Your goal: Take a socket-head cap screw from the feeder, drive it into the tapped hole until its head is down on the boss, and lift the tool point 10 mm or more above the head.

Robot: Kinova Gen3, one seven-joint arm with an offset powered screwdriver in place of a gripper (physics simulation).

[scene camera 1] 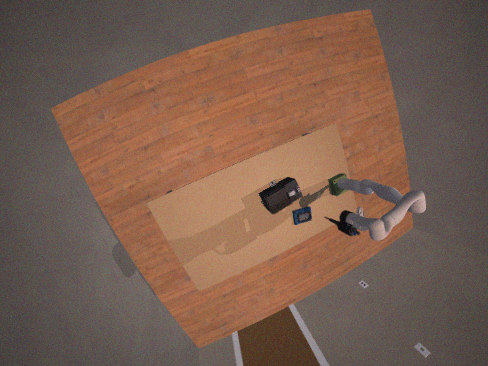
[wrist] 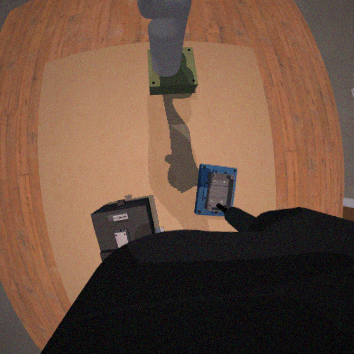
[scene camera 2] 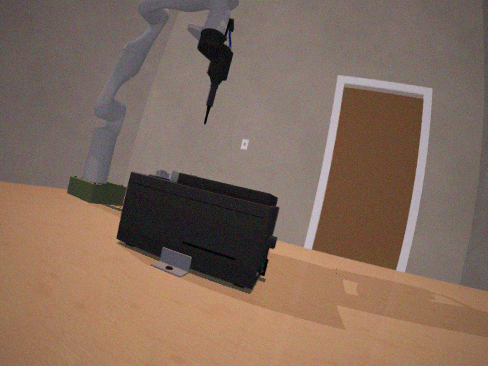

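The powered screwdriver (scene camera 1: 326, 217) (scene camera 2: 205, 123) (wrist: 219, 205) hangs high above the table with its thin dark bit pointing down. No screw can be made out at the tip, which is too small and dark to tell. The black box-shaped feeder (scene camera 1: 276, 199) (scene camera 2: 200, 225) (wrist: 107, 227) stands on the table, apart from the tool. A grey block (scene camera 1: 304, 216) (wrist: 217, 187) sits on a blue plate (scene camera 1: 295, 220) (wrist: 201, 192) beside the feeder. In the wrist view the bit tip overlaps the block's lower end. The boss, the tapped hole and any loose screw are too small to identify.
The arm's green base (scene camera 1: 336, 185) (scene camera 2: 95, 192) (wrist: 172, 90) stands on the pale mat (scene camera 1: 190, 210) (wrist: 90, 130). A small grey angle bracket (scene camera 1: 272, 183) (scene camera 2: 175, 259) is at the feeder's foot. Arm shadows fall across the mat.
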